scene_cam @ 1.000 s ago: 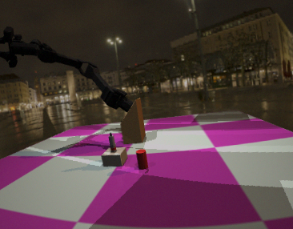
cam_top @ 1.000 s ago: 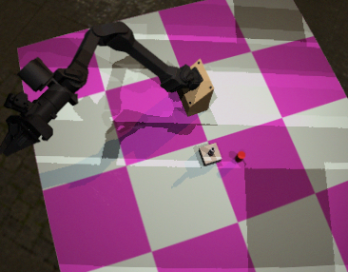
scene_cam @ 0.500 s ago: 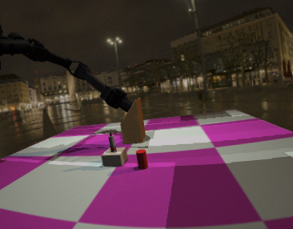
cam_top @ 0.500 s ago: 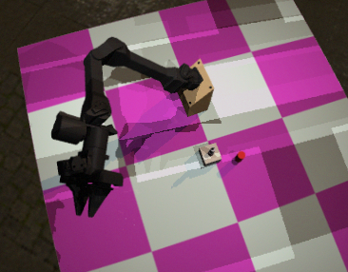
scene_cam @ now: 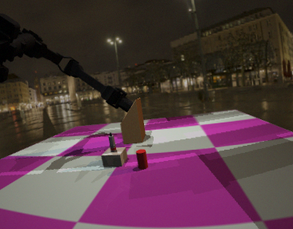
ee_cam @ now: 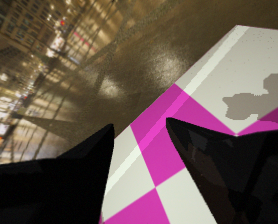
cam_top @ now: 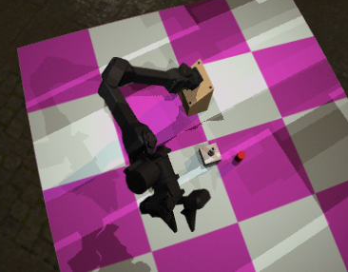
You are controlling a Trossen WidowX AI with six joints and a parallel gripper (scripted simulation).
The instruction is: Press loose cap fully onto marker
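Now: gripper tip 160 mm past the red cap, 330 mm to the right of it and 330 mm above it. The rest, counted from my gripper tip: holder block 220 mm behind, 240 mm to the left, 340 mm below.
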